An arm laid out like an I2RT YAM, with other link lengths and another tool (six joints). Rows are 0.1 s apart.
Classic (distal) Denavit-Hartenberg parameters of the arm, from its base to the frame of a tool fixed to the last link. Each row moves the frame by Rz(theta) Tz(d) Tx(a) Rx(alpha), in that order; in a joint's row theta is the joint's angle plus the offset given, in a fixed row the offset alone. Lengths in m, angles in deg.
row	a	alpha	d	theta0
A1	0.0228	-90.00	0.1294	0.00
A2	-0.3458	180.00	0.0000	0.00
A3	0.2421	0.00	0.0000	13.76
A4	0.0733	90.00	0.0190	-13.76
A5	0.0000	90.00	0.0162	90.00
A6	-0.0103	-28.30	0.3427	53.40
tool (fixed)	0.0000	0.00	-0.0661	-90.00
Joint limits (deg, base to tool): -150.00..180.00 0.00..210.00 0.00..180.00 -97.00..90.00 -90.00..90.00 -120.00..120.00
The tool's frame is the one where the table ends.
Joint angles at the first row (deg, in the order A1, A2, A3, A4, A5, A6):
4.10 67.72 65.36 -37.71 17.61 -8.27
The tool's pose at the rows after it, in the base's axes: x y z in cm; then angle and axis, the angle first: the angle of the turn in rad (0 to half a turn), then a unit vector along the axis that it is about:
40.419 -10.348 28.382 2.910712 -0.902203 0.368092 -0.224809
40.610 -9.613 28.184 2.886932 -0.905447 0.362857 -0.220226
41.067 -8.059 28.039 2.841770 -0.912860 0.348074 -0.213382
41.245 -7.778 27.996 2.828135 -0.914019 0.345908 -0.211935
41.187 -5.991 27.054 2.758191 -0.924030 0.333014 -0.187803
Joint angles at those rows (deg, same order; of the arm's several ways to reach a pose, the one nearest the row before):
4.10 68.77 65.34 -37.93 20.38 -8.25
4.10 68.79 65.34 -37.89 18.78 -7.99
4.08 68.77 65.39 -37.52 15.51 -8.03
3.77 68.88 65.39 -37.23 14.48 -8.01
2.04 68.97 65.38 -38.02 8.21 -7.97

